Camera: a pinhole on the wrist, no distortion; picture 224 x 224 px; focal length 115.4 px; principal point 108.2 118.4 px. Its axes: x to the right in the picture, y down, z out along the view. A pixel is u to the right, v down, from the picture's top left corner.
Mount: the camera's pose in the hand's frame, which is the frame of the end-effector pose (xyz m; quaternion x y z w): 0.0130 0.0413 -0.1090 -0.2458 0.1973 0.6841 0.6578
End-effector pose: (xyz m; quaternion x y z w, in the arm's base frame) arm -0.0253 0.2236 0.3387 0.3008 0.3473 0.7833 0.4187
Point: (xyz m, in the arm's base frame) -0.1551 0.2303 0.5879
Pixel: 144.3 62.2
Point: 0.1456 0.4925 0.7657
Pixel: 51.0 60.4
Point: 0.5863 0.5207 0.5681
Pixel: outside the picture
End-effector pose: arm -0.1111 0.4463 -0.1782 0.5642 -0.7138 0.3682 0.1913
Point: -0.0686 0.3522 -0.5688
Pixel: 38.6 179.4
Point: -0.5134 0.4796 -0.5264
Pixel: 158.7 146.7
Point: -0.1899 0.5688 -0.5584
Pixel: outside the picture
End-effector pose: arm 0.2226 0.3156 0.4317 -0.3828 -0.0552 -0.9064 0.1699
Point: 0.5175 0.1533 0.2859
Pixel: 140.0 216.8
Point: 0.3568 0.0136 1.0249
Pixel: 85.1 27.6
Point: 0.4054 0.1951 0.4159
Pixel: 106.0 162.1
